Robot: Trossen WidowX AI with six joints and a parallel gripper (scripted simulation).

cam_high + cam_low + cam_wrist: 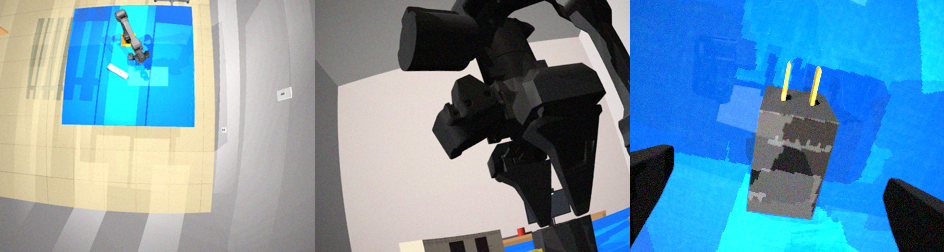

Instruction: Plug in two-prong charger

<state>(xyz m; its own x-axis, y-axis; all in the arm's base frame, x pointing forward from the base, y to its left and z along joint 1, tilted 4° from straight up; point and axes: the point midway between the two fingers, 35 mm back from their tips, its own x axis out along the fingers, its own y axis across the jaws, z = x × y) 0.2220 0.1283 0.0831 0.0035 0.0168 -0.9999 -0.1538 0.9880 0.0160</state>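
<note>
Right now the dark charger is 2 cm ahead of my gripper tip and 2 cm below it.
</note>
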